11 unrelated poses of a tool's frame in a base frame.
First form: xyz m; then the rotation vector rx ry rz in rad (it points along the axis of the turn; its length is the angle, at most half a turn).
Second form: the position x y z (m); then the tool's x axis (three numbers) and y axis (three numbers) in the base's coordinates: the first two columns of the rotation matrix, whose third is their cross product. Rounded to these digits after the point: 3 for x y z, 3 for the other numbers.
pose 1, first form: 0.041 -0.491 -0.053 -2.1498 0.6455 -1.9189
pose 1, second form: 0.041 -0.491 -0.053 0.068 -0.437 0.897 -0.194 -0.888 -0.418
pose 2, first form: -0.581 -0.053 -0.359 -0.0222 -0.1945 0.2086
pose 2, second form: -0.581 -0.053 -0.359 0.960 0.208 0.190 -0.204 0.978 -0.042
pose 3, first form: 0.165 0.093 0.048 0.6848 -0.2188 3.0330
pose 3, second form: 0.165 0.093 0.048 -0.903 -0.007 0.429 -0.055 -0.990 -0.131
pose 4, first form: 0.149 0.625 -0.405 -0.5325 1.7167 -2.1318
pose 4, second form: 0.149 0.625 -0.405 -0.868 -0.492 0.070 0.037 -0.204 -0.978
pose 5, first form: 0.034 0.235 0.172 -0.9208 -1.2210 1.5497
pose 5, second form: 0.034 0.235 0.172 -0.289 0.957 -0.012 -0.213 -0.076 -0.974
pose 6, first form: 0.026 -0.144 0.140 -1.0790 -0.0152 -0.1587
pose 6, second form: 0.026 -0.144 0.140 0.989 -0.122 0.090 0.136 0.462 -0.876
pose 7, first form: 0.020 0.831 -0.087 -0.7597 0.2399 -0.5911
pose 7, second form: 0.020 0.831 -0.087 0.813 -0.583 0.004 0.415 0.573 -0.706
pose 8, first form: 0.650 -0.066 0.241 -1.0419 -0.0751 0.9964
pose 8, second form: 0.650 -0.066 0.241 0.582 0.717 -0.383 -0.652 0.129 -0.747
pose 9, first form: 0.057 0.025 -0.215 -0.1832 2.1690 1.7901
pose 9, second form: 0.057 0.025 -0.215 -0.940 0.104 -0.325 -0.299 0.206 0.932
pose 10, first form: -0.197 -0.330 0.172 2.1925 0.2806 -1.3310
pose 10, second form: -0.197 -0.330 0.172 0.487 -0.104 -0.867 0.445 -0.825 0.349
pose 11, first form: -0.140 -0.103 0.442 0.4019 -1.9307 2.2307
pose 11, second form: -0.140 -0.103 0.442 -0.950 -0.051 0.307 -0.296 -0.151 -0.943
